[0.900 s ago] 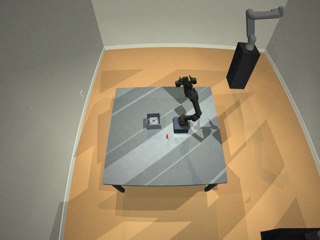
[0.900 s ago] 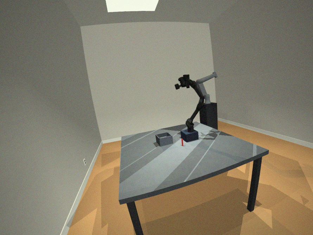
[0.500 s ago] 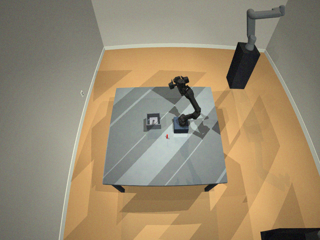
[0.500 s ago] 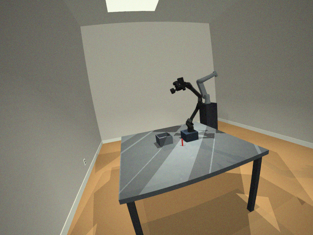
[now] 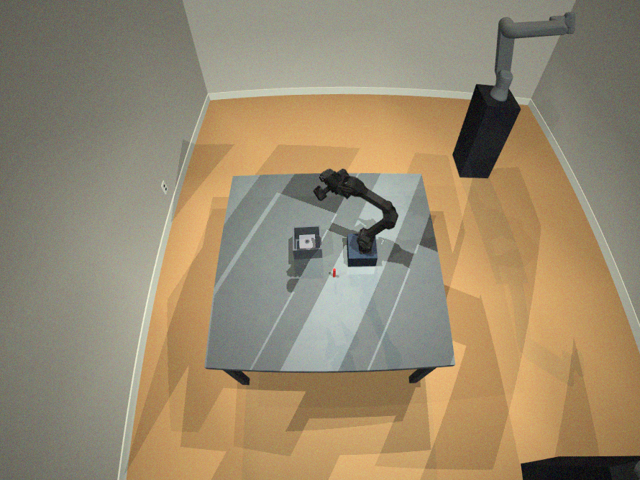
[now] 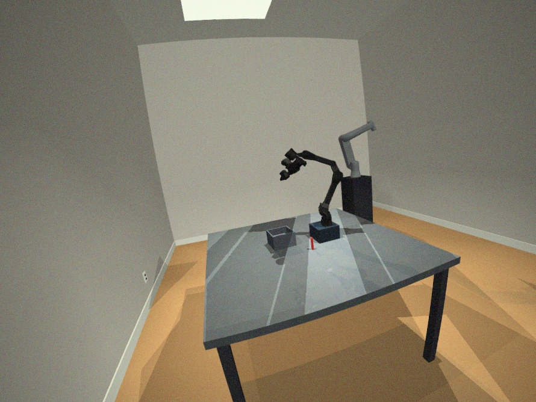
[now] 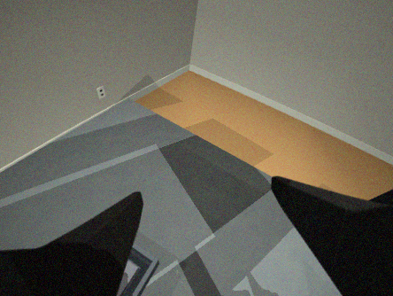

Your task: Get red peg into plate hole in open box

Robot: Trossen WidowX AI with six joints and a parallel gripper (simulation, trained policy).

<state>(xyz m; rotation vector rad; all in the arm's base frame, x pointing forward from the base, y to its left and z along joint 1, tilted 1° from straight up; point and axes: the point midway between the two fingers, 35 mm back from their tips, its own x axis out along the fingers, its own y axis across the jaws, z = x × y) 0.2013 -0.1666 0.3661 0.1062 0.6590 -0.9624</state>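
Right now my gripper tip is 410 mm above the red peg, 300 mm to the right of it and 40 mm past it. Also, from my gripper tip: plate 400 mm below, 110 mm to the left, 110 mm ahead; grey box 420 mm below, 110 mm to the left, 110 mm ahead.
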